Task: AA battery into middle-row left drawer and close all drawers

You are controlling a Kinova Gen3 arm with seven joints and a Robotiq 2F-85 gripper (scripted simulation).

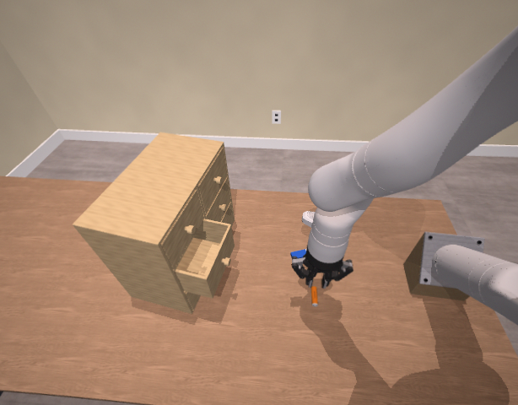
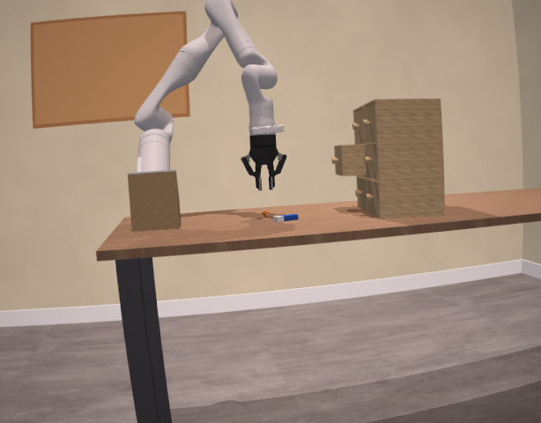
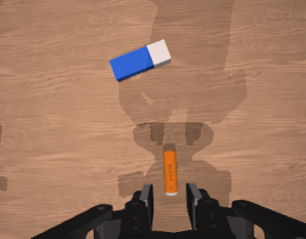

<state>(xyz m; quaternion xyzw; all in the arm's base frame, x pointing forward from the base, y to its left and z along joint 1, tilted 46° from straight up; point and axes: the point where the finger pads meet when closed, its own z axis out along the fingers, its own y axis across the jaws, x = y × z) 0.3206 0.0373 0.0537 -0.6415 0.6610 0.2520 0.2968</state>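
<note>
My hand is 9 cm above the orange AA battery. Round my hand: eraser: 13 cm to the right, 9 cm below, 2 cm ahead.
</note>
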